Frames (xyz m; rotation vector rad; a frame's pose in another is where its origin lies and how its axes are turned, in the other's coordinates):
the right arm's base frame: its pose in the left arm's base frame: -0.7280 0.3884 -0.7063 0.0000 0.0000 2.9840
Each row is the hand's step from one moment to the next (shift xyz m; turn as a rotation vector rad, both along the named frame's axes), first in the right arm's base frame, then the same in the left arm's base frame.
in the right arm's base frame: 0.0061 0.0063 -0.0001 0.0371 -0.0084 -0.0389
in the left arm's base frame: -0.0070 -0.0053 -0.0001 -0.0353 0.0141 -0.0389
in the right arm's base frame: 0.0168 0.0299 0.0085 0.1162 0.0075 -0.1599
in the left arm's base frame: -0.0213 -0.0269 0.0085 -0.1159 0.0108 -0.1599
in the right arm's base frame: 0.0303 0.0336 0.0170 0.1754 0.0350 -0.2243
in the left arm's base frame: -0.0352 -0.0284 0.0170 -0.1787 -0.0070 -0.2243
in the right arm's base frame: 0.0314 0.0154 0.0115 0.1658 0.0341 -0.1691
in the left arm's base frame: -0.0334 -0.0103 0.0115 -0.1691 -0.0077 -0.1691
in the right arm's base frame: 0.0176 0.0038 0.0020 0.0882 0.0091 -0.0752
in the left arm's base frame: -0.0180 -0.0010 0.0020 -0.0885 0.0049 -0.0752
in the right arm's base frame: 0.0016 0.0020 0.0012 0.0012 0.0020 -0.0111
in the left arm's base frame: -0.0019 -0.0017 0.0012 -0.0015 -0.0018 -0.0111
